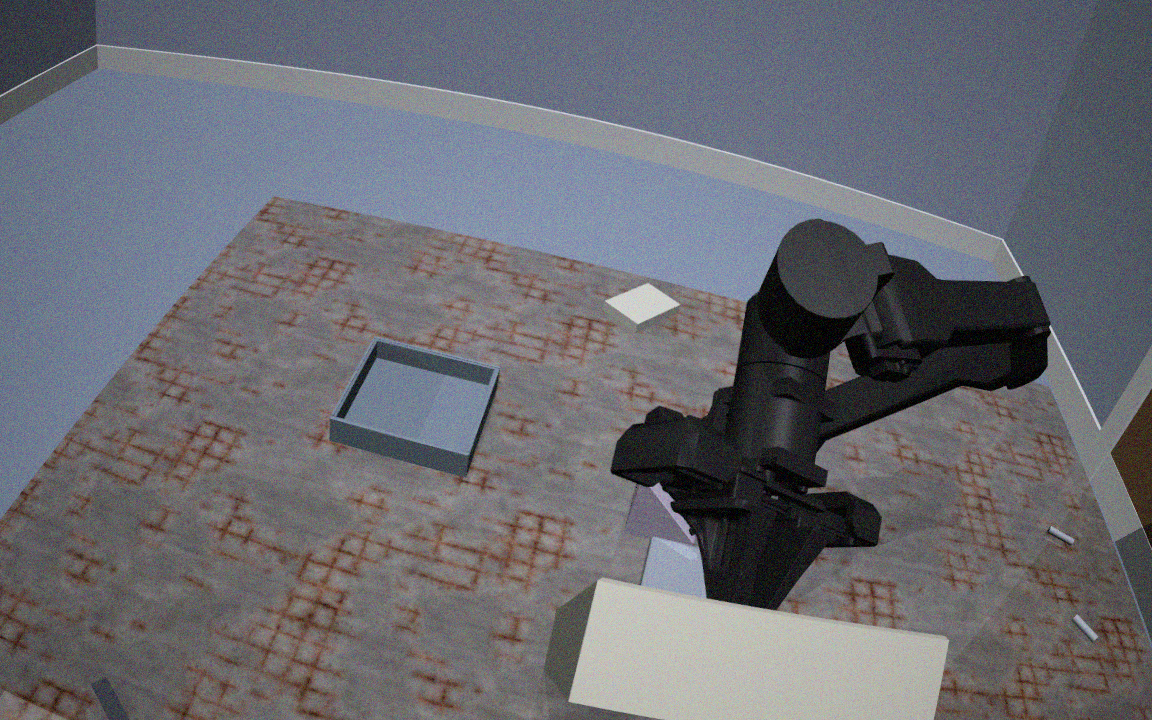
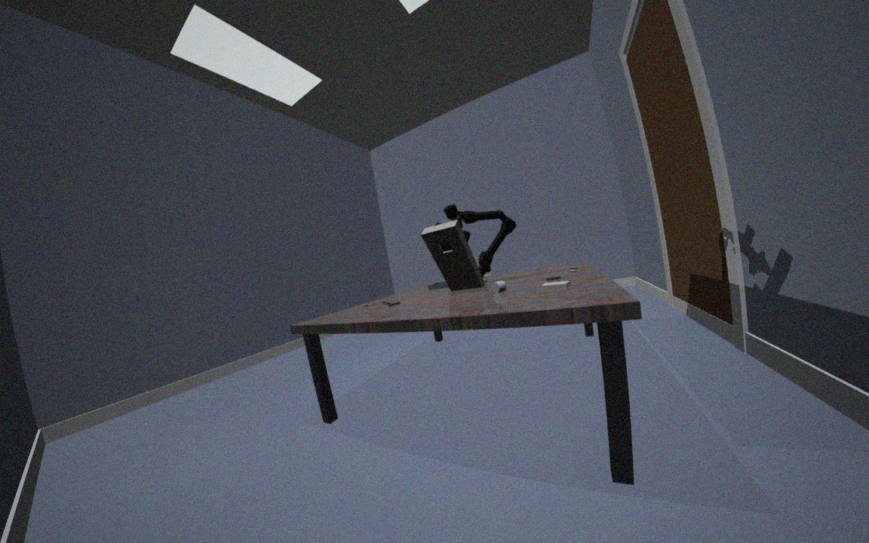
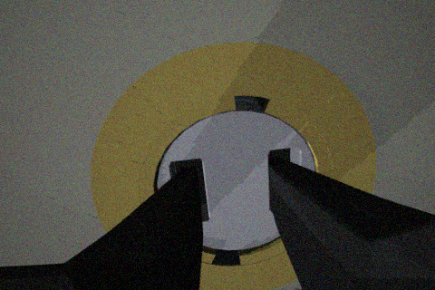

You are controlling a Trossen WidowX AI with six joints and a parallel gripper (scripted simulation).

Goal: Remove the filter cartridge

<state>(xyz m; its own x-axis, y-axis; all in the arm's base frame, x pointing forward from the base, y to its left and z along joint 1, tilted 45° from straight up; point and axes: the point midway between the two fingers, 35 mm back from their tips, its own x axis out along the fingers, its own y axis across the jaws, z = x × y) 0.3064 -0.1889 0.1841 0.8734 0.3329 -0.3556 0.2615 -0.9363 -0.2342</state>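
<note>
The round filter cartridge lies 1 cm ahead of my gripper tip and 1 cm below it. Round my gripper tip: tray 41 cm behind, 28 cm to the right, 25 cm below; cream service panel 4 cm behind, 8 cm below.
</note>
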